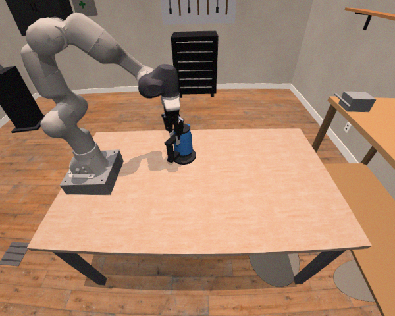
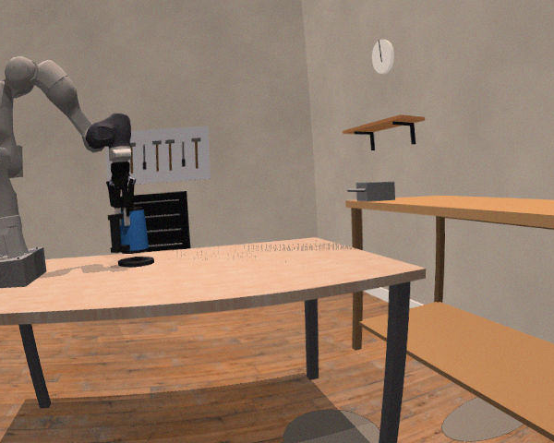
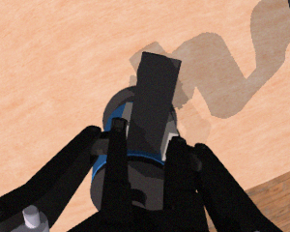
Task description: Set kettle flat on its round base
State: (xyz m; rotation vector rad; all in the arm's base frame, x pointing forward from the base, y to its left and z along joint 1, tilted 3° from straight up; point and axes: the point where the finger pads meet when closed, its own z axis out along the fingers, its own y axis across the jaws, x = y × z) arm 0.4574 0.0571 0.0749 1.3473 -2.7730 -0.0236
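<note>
Now: the blue kettle 2 cm ahead of my hand, 2 cm to the left of it and 5 cm below it. From my hand the other things lie so: round base 4 cm ahead, 5 cm to the left, 18 cm below.
</note>
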